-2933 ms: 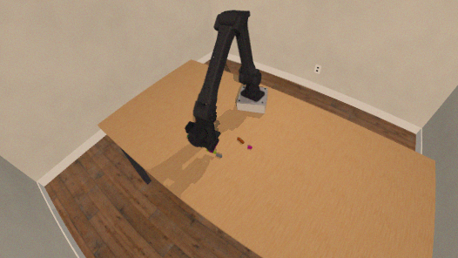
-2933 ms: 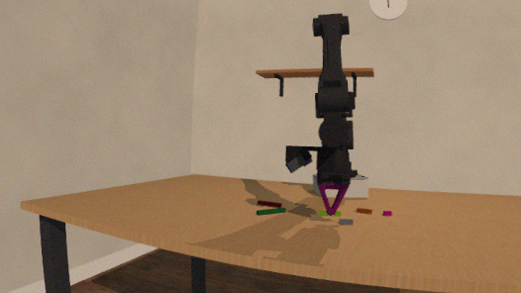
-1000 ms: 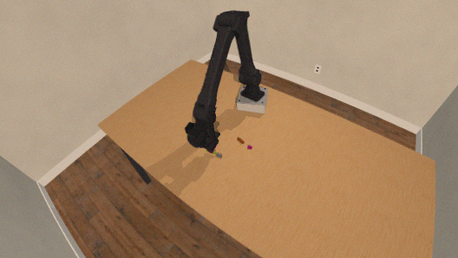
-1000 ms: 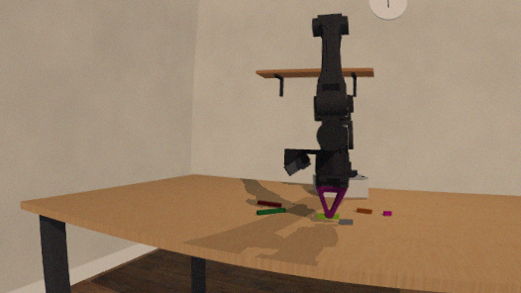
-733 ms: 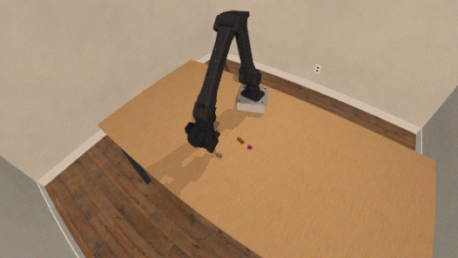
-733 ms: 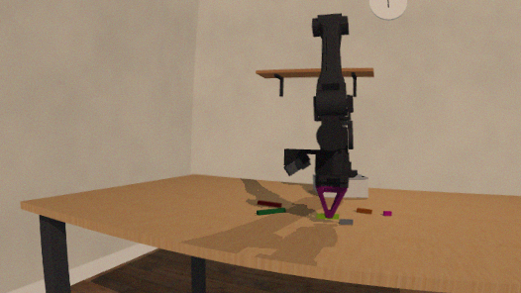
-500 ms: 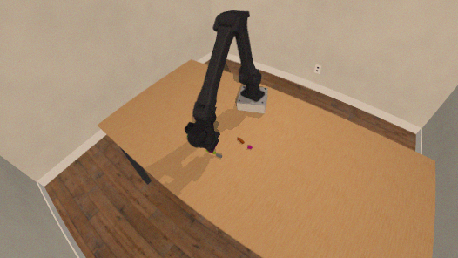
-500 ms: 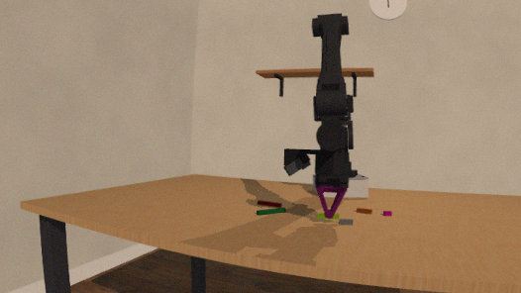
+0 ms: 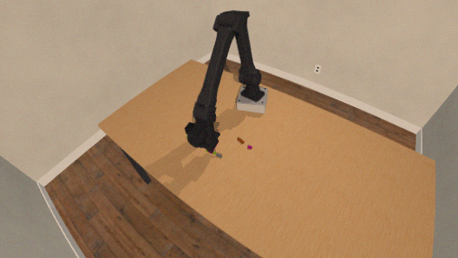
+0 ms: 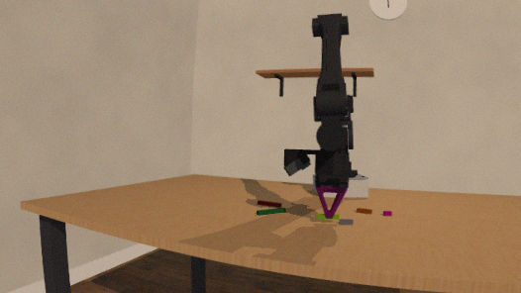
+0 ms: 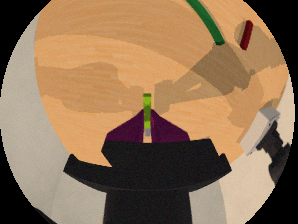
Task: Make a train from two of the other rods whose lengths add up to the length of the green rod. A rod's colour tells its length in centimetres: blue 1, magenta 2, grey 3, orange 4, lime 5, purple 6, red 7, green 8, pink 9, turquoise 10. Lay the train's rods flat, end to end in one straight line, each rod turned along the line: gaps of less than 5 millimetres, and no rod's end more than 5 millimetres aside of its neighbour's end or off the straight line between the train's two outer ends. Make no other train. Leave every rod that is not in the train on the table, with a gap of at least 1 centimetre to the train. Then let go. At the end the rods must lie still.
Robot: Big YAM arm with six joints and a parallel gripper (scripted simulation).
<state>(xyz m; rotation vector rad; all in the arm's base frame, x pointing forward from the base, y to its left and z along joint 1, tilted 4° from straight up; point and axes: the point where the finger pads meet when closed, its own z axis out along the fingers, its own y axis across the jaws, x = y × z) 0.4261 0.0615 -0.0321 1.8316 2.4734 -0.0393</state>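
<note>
The grey rod lies 40 mm to the left of my hand, 20 mm below it and 10 mm behind it. Also, from my hand: lime rod 10 mm below; green rod 150 mm to the right, 30 mm behind, 20 mm below; orange rod 150 mm behind, 60 mm to the left, 20 mm below.
</note>
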